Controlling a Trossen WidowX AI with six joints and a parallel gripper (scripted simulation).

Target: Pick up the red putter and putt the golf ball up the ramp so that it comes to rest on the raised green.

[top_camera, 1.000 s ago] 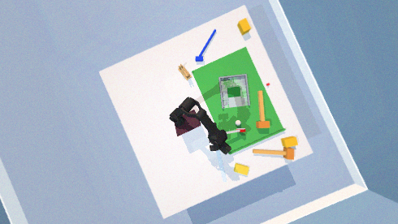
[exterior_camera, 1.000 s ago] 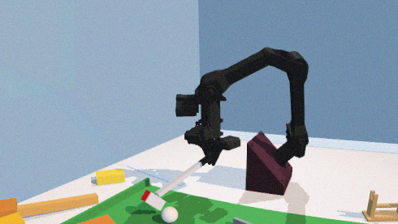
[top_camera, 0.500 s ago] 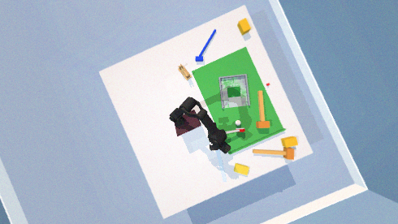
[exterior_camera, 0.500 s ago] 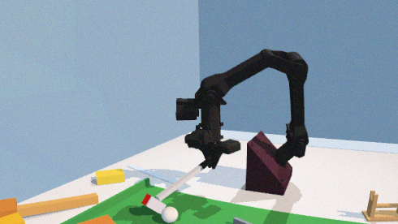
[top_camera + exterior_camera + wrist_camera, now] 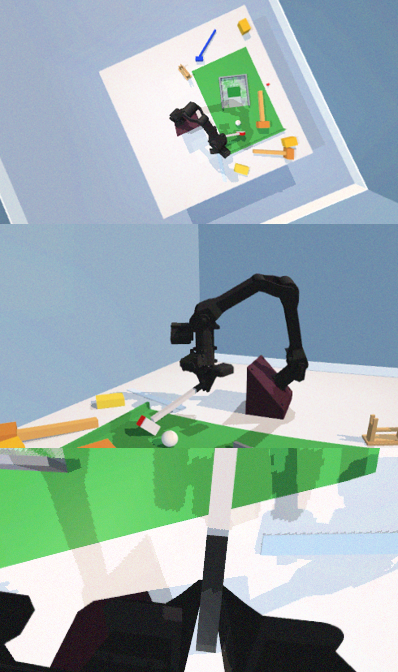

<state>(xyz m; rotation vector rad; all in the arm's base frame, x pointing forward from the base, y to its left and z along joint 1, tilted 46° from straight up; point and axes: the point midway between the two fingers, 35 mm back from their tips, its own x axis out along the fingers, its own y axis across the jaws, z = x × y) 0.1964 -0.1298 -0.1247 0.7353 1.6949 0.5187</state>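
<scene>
Right now my gripper tip is 120 mm short of the red putter, 20 mm to the left of it and 10 mm above it. The rest, counted from my gripper tip: white golf ball 230 mm ahead, 50 mm below, 40 mm to the left; then red piece 550 mm ahead, 260 mm to the left, 70 mm below; then wooden rack 550 mm to the left, 50 mm behind, 40 mm below.
</scene>
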